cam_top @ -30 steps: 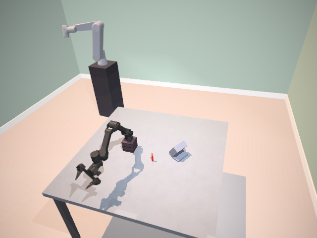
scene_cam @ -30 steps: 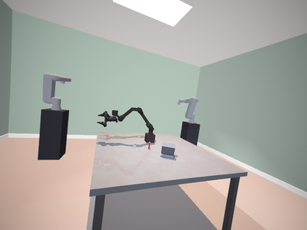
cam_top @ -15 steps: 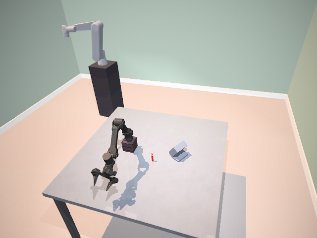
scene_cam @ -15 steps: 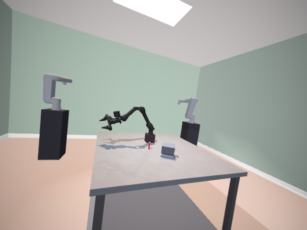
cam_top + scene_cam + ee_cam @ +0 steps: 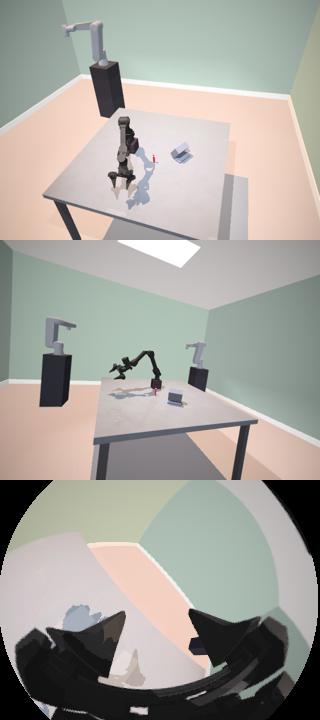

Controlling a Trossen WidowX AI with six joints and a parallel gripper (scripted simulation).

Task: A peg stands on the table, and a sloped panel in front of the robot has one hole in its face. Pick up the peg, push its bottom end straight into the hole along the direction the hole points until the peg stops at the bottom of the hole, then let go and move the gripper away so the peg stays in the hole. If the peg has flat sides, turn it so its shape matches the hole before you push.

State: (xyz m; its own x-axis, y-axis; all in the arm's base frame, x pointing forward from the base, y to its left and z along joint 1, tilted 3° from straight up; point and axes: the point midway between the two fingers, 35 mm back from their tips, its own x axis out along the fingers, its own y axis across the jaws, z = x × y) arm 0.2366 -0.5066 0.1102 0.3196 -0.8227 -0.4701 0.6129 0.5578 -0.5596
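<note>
Right now my gripper tip is 20 mm short of the red peg, 460 mm to the right of it and 120 mm above it. Also, from my gripper tip: sloped grey panel (200 mm ahead, 610 mm to the left, 100 mm below).
</note>
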